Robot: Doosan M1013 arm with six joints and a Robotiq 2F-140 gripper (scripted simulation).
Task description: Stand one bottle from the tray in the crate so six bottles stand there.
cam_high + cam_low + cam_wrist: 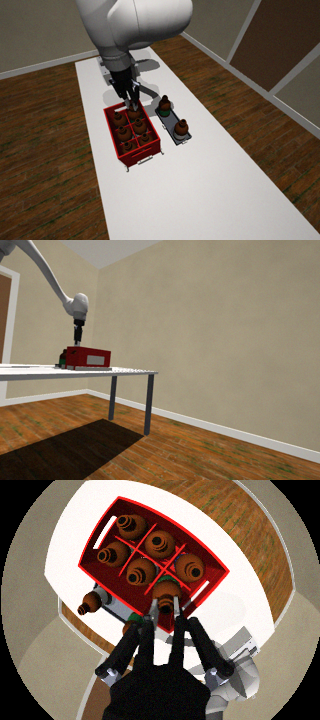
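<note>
Right now the bottle is 90 mm below my hand. From my hand the other things lie so: red crate: 110 mm below, 90 mm ahead, 50 mm to the right; then dark tray: 190 mm to the left, 180 mm below, 100 mm ahead.
</note>
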